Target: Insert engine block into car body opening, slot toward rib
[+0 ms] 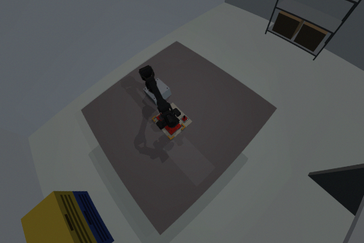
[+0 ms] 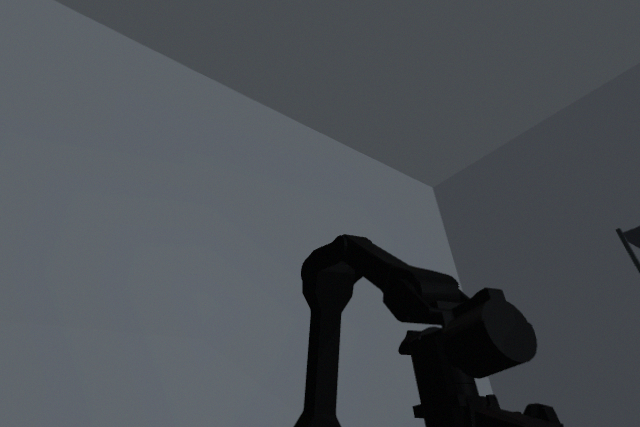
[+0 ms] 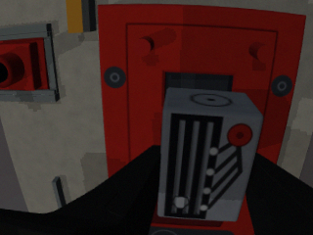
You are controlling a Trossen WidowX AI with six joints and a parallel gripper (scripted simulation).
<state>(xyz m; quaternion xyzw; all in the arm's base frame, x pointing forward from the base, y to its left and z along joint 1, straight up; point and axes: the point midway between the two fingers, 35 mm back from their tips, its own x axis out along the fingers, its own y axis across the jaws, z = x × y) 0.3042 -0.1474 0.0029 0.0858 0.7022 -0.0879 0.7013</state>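
Now: gripper tip 1 cm above the grey engine block.
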